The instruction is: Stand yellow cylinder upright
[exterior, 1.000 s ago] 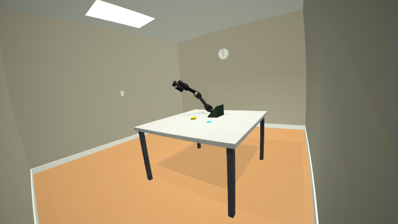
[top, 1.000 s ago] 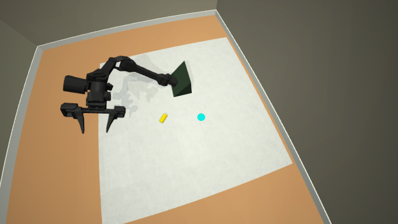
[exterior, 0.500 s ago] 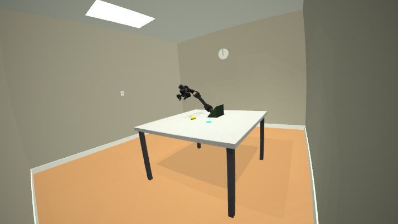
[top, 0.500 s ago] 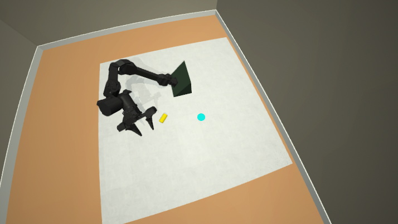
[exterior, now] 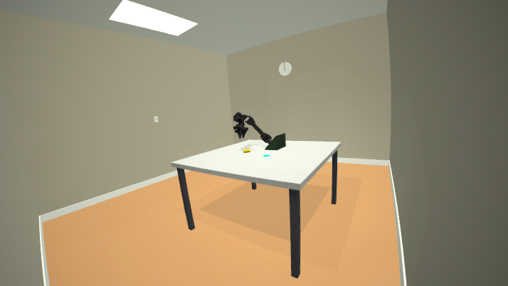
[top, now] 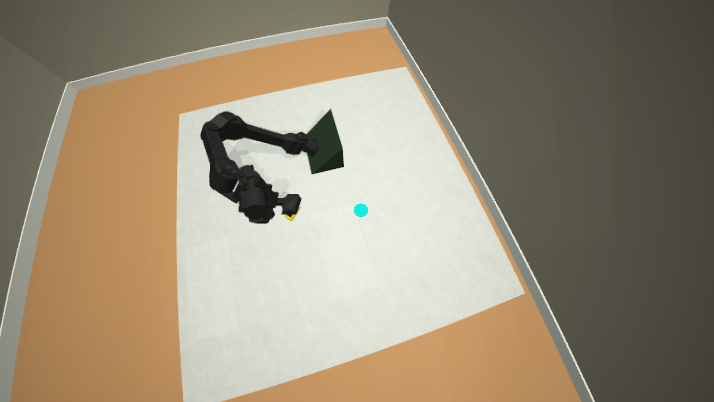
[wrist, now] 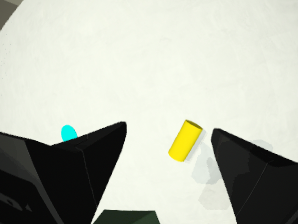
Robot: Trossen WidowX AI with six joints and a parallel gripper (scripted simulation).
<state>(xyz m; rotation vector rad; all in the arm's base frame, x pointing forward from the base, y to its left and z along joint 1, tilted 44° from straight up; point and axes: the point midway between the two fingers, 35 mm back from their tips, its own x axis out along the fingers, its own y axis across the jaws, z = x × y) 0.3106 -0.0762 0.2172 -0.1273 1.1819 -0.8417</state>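
My gripper tip is now 5 cm past the yellow tall cylinder, 2 cm to the right of it and 14 cm above it. Round my gripper tip: cyan circle 5 cm ahead, 28 cm to the left, 15 cm below.
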